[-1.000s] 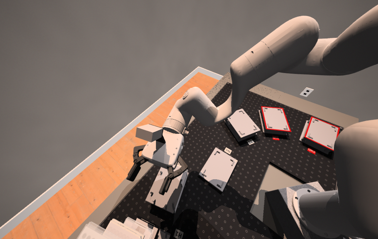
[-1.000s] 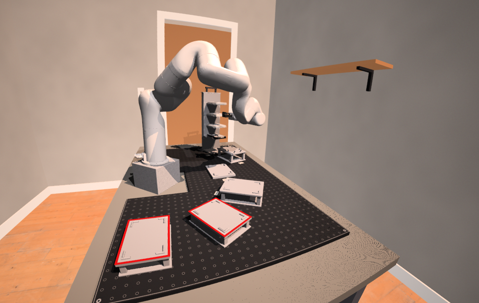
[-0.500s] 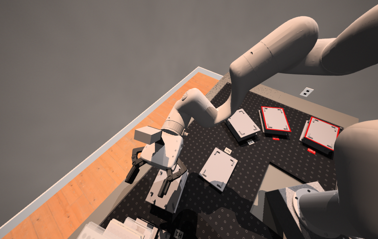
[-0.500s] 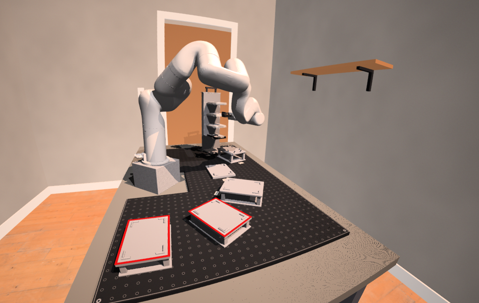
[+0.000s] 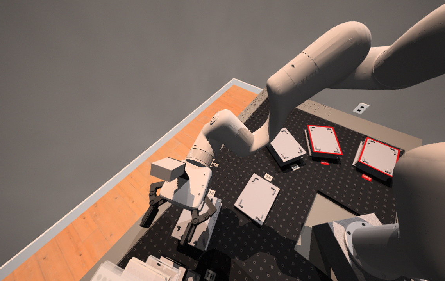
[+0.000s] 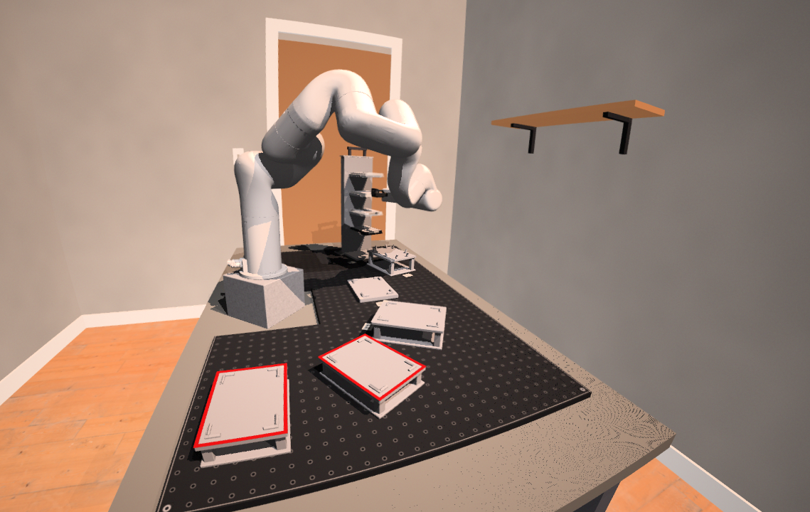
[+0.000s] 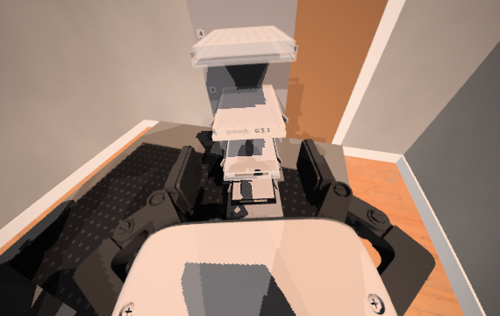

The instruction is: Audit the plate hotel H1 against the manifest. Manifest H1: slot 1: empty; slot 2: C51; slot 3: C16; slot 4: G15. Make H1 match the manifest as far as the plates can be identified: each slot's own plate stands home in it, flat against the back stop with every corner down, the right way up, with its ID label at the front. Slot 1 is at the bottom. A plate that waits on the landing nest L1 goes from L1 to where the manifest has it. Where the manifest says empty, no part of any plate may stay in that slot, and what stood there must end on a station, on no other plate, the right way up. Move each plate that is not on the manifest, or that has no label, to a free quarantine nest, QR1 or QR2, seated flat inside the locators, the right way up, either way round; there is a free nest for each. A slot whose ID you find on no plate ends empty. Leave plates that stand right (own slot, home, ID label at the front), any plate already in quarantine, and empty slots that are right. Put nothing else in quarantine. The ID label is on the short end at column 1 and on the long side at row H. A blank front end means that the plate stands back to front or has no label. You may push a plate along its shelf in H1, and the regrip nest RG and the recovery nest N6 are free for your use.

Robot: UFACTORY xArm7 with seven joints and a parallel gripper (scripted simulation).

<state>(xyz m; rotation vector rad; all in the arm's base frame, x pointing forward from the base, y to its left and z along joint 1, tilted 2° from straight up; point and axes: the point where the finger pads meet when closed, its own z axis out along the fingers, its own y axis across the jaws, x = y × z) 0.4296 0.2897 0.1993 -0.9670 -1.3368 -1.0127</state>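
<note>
Now: hand 12 cm to the right of the white well plate, 4 cm past it and 2 cm above it. Also, from my hand: clear plate labelled C51: 12 cm to the left, 9 cm below, 4 cm behind; then slot tag 4: 16 cm to the left, 11 cm behind, 7 cm above; then dark plate: 17 cm below, 12 cm to the left, 4 cm behind.
</note>
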